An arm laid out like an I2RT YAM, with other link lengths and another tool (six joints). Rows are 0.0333 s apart.
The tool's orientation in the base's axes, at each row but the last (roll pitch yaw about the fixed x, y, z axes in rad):
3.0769, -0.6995, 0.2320
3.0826, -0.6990, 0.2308
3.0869, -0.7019, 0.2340
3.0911, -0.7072, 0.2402
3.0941, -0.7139, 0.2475
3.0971, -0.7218, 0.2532
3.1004, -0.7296, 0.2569
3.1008, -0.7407, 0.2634
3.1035, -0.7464, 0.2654
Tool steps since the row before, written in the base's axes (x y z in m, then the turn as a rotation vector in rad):
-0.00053, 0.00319, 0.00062, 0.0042, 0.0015, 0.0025
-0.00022, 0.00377, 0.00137, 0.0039, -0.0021, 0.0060
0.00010, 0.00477, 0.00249, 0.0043, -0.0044, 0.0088
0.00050, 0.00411, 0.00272, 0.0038, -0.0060, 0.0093
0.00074, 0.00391, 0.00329, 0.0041, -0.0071, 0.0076
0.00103, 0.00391, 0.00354, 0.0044, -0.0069, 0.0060
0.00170, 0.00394, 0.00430, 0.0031, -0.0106, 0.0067
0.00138, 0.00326, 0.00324, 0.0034, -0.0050, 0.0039
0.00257, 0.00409, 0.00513, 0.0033, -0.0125, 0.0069
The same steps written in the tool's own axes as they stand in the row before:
0.00057, -0.00320, -0.00054, 0.0050, -0.0006, 0.0009
0.00138, -0.00368, -0.00085, 0.0064, 0.0031, -0.0023
0.00253, -0.00455, -0.00138, 0.0081, 0.0055, -0.0044
0.00288, -0.00381, -0.00131, 0.0078, 0.0070, -0.0053
0.00342, -0.00354, -0.00156, 0.0067, 0.0081, -0.0039
0.00382, -0.00346, -0.00151, 0.0059, 0.0079, -0.0025
0.00484, -0.00332, -0.00158, 0.0047, 0.0112, -0.0043
0.00380, -0.00275, -0.00103, 0.0041, 0.0058, -0.0013
0.00609, -0.00322, -0.00148, 0.0046, 0.0131, -0.0046

